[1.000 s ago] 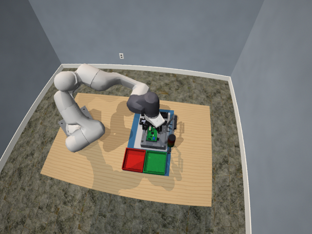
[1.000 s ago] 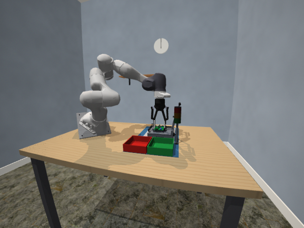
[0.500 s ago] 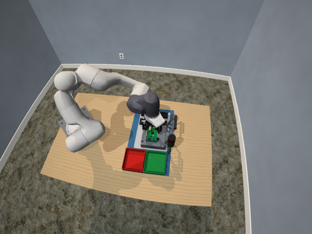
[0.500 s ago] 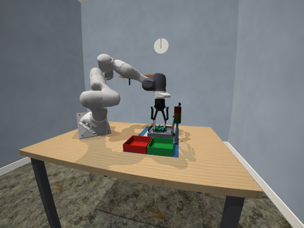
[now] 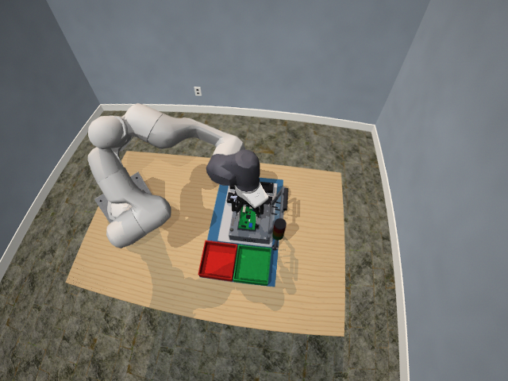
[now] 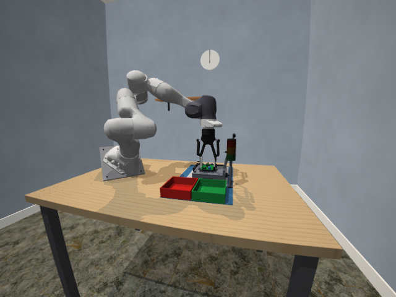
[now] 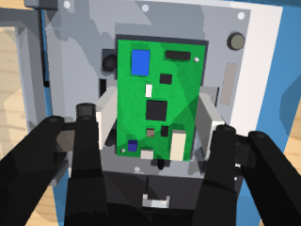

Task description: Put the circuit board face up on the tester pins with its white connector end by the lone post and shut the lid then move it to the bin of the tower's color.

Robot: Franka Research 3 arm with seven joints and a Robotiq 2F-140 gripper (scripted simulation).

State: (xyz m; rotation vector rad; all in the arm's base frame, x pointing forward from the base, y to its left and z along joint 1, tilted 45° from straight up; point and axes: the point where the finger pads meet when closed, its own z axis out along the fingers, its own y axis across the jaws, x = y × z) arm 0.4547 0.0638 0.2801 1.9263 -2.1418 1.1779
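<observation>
Right now my hand is 20 mm above the green circuit board. From my hand the other things lie so: tester plate (30 mm below, 10 mm ahead); clear lid (120 mm ahead, 80 mm above, 30 mm to the right); green bin (200 mm to the right, 90 mm below, 10 mm behind).
</observation>
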